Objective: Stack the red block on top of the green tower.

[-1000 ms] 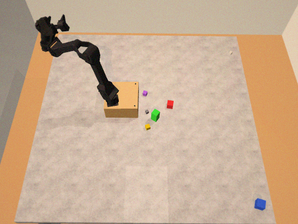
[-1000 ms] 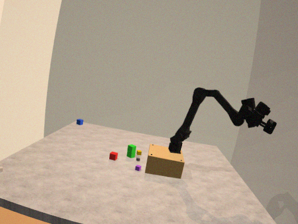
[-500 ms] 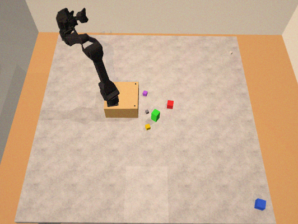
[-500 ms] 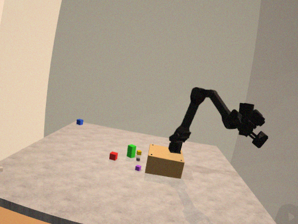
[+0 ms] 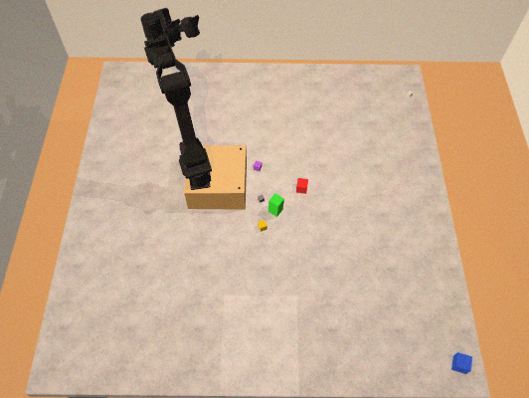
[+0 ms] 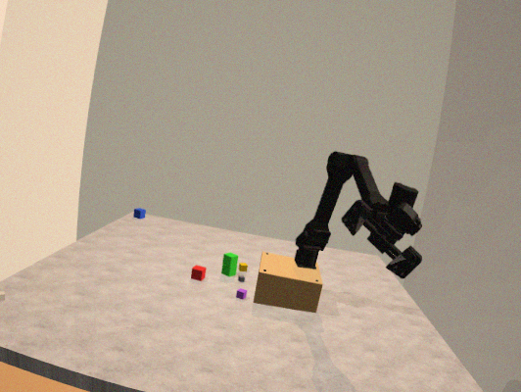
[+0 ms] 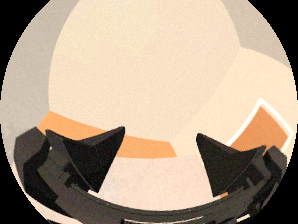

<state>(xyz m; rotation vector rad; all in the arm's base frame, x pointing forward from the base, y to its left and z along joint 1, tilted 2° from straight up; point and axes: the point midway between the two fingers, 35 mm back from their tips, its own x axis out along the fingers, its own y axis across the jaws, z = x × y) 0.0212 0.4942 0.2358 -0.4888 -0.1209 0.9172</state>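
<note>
My gripper tip is now 31 cm short of the red block, 55 cm to the left of it and 30 cm above it. From my gripper tip the other things lie so: grey block 16 cm ahead, 57 cm to the right, 31 cm below; purple block 17 cm ahead, 44 cm to the right, 31 cm below; yellow block 15 cm ahead, 68 cm to the right, 31 cm below.
</note>
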